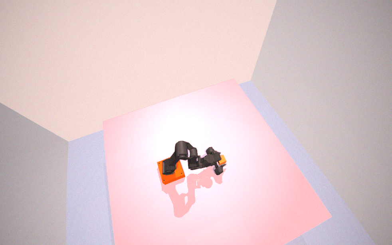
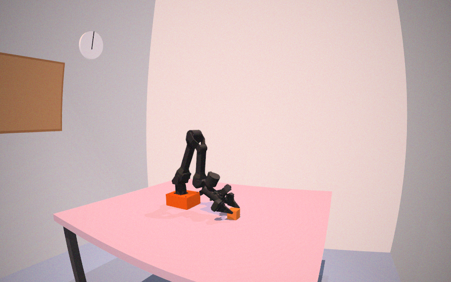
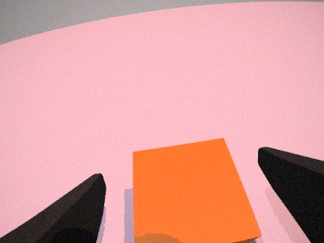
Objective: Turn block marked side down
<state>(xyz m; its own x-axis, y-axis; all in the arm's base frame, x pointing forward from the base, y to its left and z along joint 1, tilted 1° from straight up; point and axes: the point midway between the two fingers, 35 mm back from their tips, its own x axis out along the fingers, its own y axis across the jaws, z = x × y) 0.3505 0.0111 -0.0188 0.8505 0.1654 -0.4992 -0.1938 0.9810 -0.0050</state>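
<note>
My gripper tip is 30 mm past the orange block, 20 mm above it and 10 mm to the left of it.
</note>
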